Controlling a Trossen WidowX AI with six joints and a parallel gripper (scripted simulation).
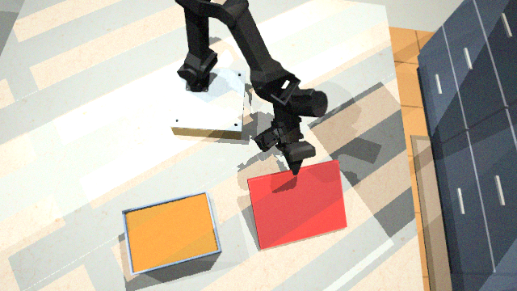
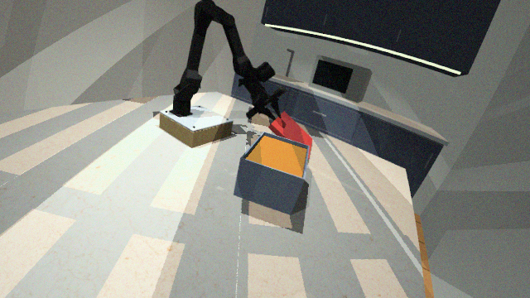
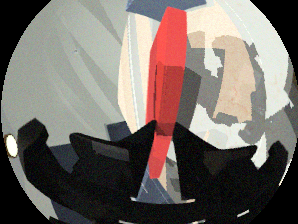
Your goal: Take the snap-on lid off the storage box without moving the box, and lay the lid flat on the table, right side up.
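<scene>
My gripper tip is now 70 mm short of the red lid, 30 mm above it and 20 mm to the right of it. Round my gripper tip: storage box (290 mm to the right, 160 mm ahead, 40 mm below).
</scene>
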